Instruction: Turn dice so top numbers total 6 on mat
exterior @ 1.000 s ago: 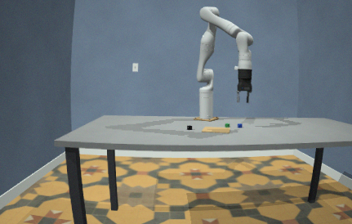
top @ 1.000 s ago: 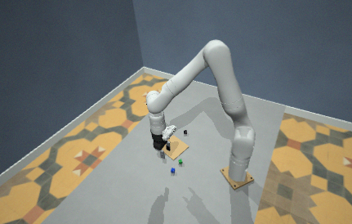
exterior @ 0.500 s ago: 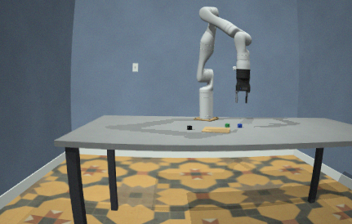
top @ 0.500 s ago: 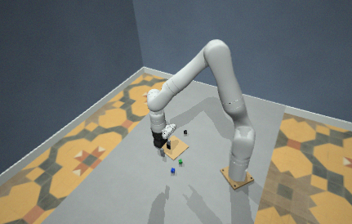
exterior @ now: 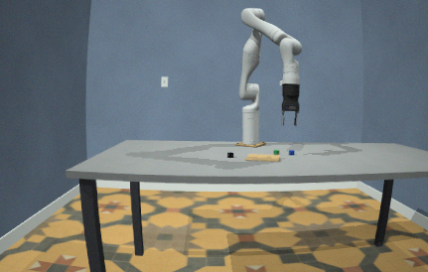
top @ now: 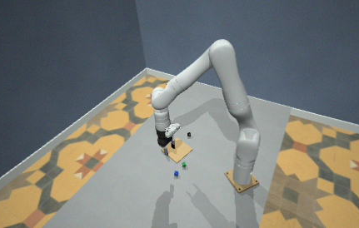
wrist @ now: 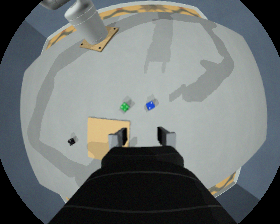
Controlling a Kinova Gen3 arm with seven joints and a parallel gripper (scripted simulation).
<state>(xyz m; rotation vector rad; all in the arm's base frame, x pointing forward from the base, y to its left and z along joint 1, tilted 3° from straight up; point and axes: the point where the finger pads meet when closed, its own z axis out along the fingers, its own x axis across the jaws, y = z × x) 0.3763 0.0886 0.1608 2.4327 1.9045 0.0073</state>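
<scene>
Right now my hand is 26 cm to the left of the black die and 15 cm above it. The rest, counted from my hand: blue die (15 cm below, 5 cm behind, 4 cm to the left); then green die (15 cm below, 7 cm behind, 3 cm to the right); then tan mat (16 cm below, 12 cm to the right, 2 cm ahead).
</scene>
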